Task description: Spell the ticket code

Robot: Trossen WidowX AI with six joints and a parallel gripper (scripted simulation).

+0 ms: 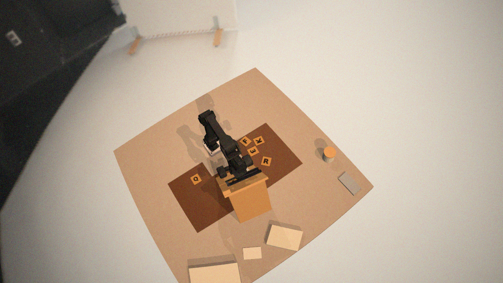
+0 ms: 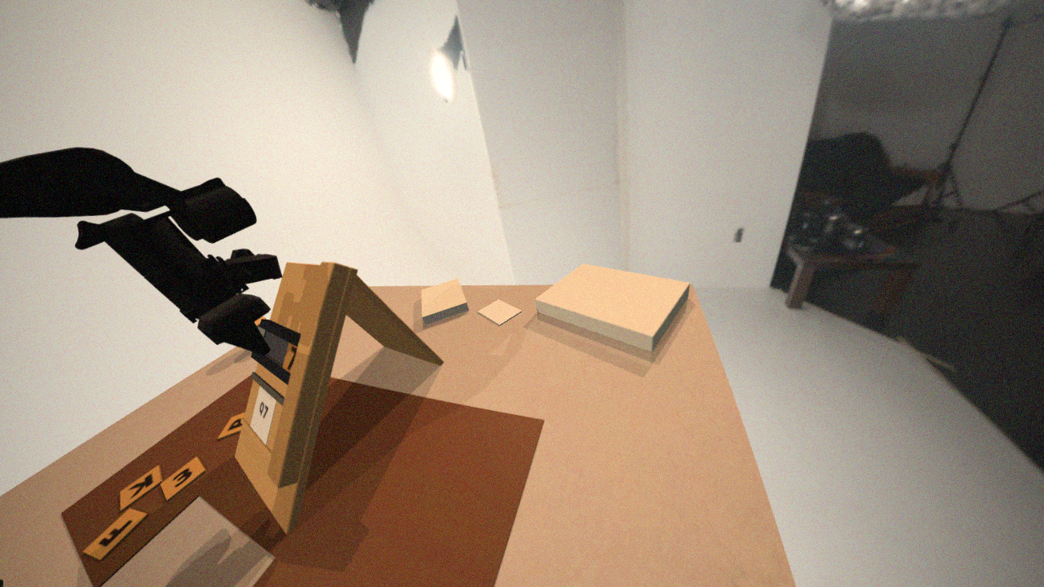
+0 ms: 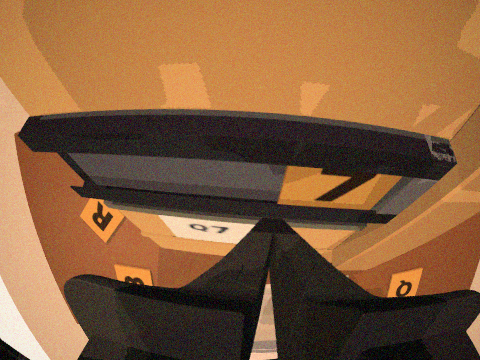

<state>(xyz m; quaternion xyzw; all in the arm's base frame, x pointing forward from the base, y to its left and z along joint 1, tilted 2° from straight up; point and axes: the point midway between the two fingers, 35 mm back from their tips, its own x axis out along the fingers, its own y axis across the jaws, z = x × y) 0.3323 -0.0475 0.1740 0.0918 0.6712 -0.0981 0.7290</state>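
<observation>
Now: the white ticket 10 cm below my gripper tip, 6 cm to the left of it and 3 cm behind it. Round my gripper tip: large box: 49 cm to the right, 37 cm ahead, 16 cm below; small card: 36 cm ahead, 22 cm to the right, 18 cm below; grey block: 50 cm to the left, 45 cm ahead, 17 cm below.
</observation>
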